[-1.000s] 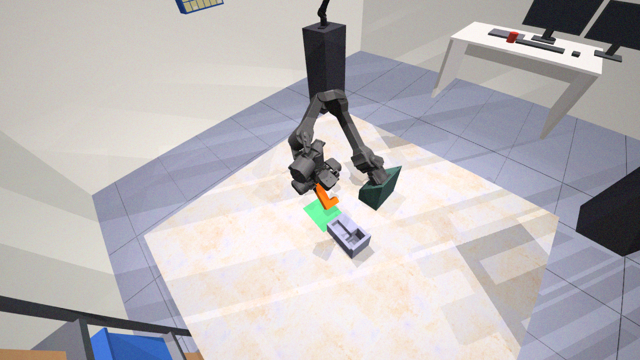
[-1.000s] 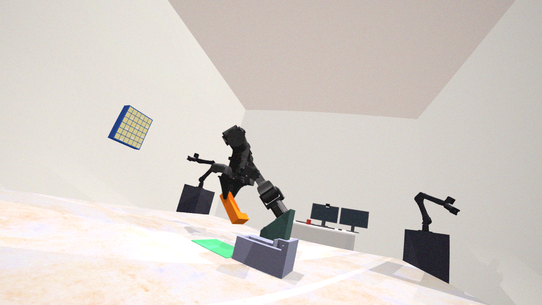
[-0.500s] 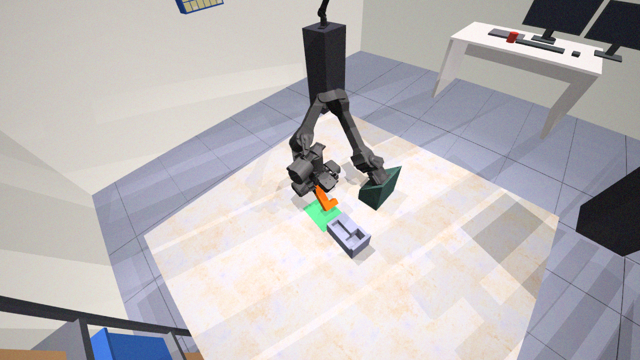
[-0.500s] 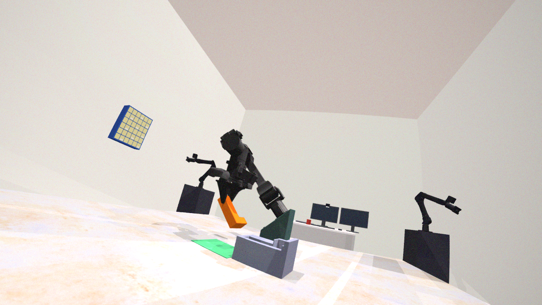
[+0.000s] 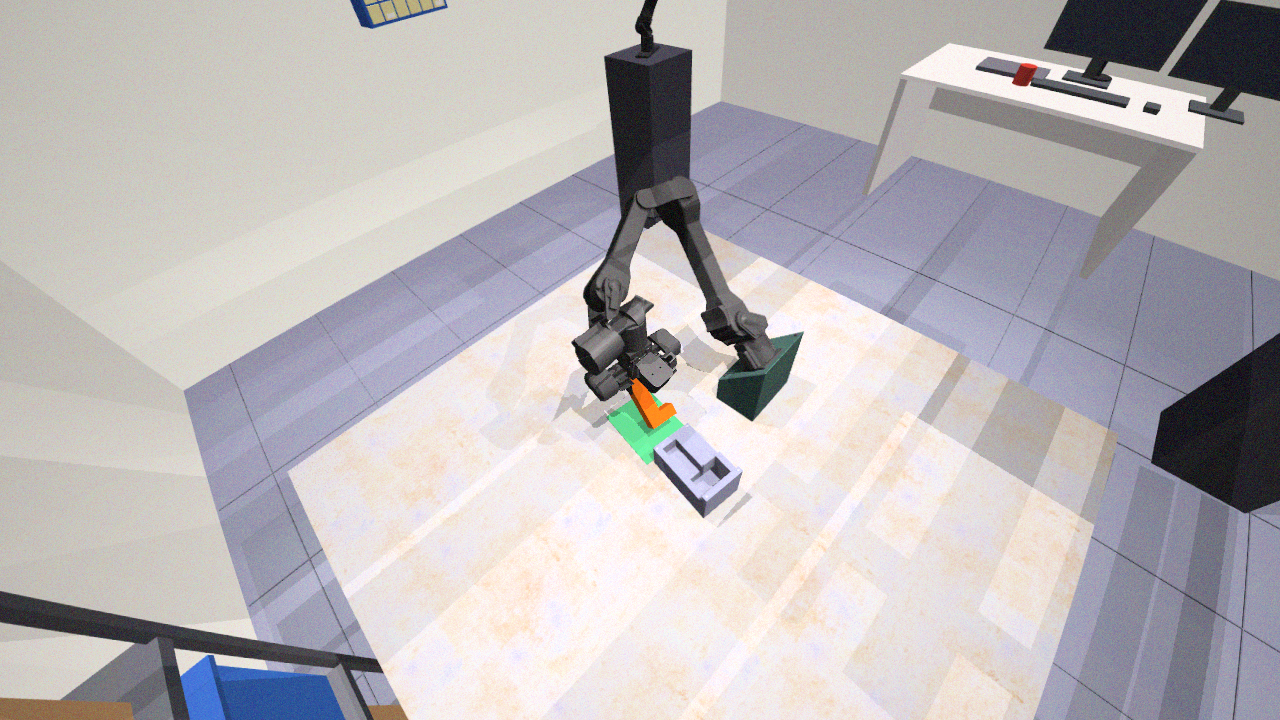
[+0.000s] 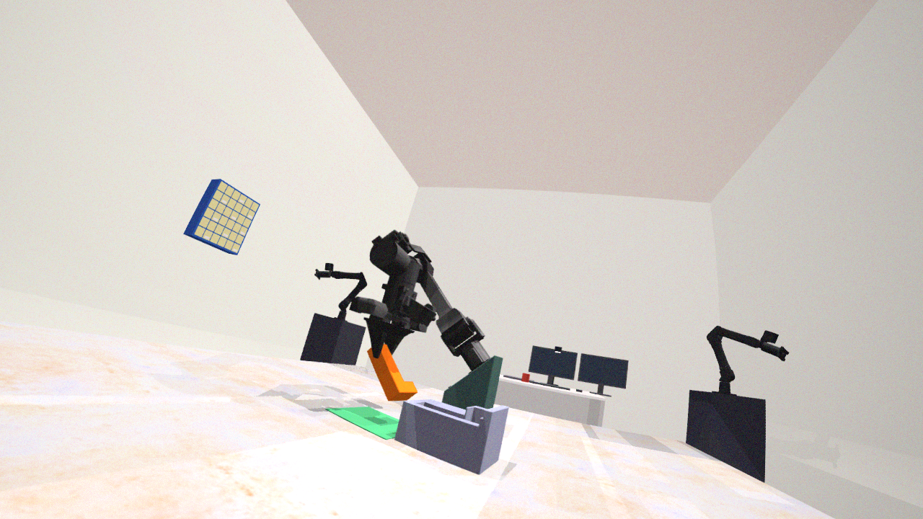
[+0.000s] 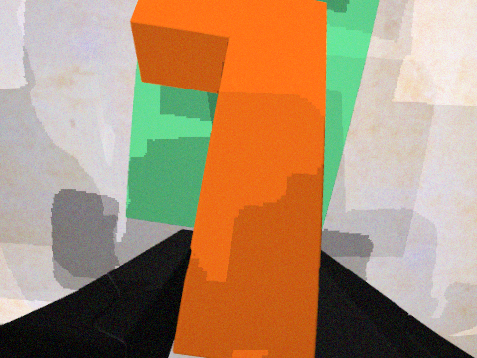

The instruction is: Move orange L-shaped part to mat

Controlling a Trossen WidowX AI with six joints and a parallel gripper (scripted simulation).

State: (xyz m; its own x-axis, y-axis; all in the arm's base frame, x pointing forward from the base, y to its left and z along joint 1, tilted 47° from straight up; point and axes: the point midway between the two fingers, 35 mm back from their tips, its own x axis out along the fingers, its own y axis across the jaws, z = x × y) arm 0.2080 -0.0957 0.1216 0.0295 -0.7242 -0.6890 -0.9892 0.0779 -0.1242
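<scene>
Right now the green mat is 20 mm to the left of my gripper tip and 130 mm below it. The rest, counted from my gripper tip: orange L-shaped part (10 mm behind, 40 mm to the left, 30 mm below).
</scene>
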